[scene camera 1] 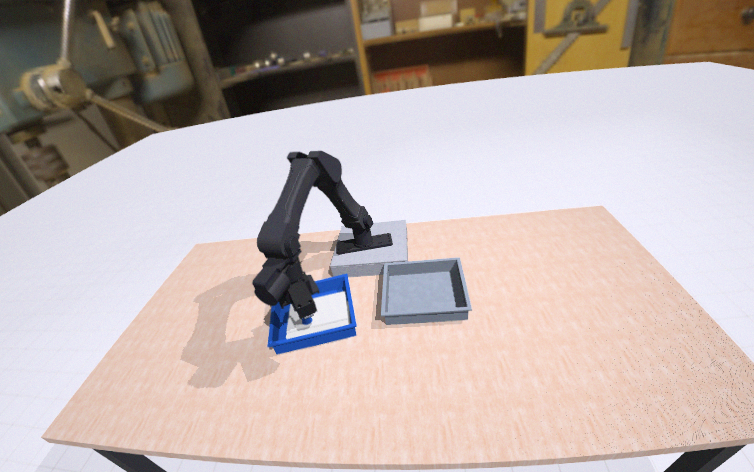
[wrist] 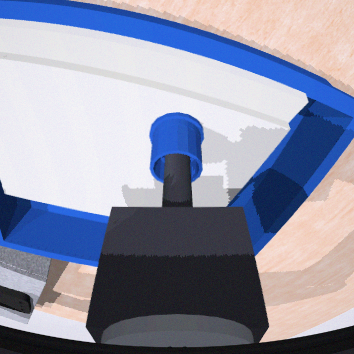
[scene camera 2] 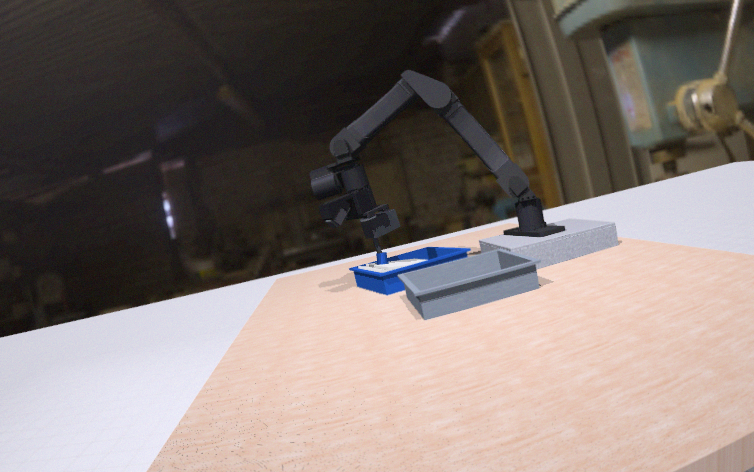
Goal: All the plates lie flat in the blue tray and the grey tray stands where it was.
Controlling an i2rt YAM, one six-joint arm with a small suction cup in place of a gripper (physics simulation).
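Seen in the pictures: end effector, tool point: (scene camera 1: 307, 322) (wrist: 176, 129); arm's base, origin of the base link: (scene camera 1: 364, 244) (scene camera 2: 533, 232).
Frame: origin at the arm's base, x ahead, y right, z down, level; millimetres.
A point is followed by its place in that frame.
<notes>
The blue tray (scene camera 1: 313, 340) {x 368, y 169, z 32 mm} (scene camera 2: 372, 283) {x 365, y 139, z 35 mm} (wrist: 211, 46) {x 373, y 177, z 5 mm} stands on the wooden board, left of the grey tray (scene camera 1: 426, 316) {x 352, y -149, z 29 mm} (scene camera 2: 473, 295) {x 281, y -275, z 34 mm}. A white plate (scene camera 1: 332, 308) {x 283, y 111, z 6 mm} (scene camera 2: 401, 263) {x 290, y 131, z 6 mm} (wrist: 70, 116) {x 312, y 124, z 2 mm} lies flat inside the blue tray, and the edge of another white sheet shows beside it in the wrist view. My suction cup (scene camera 1: 307, 318) (scene camera 2: 381, 258) (wrist: 176, 140) points down and sits on the plate near the tray's front left corner. The grey tray is empty.
The arm's base stands on a grey block (scene camera 1: 367, 259) {x 91, y -6, z -2 mm} (scene camera 2: 562, 241) {x 13, y -150, z 13 mm} just behind the two trays. The wooden board (scene camera 1: 469, 380) {x 547, y -210, z 55 mm} (scene camera 2: 469, 380) {x 420, y -592, z 55 mm} lies on a white table. The blue tray's walls rise around the cup.
</notes>
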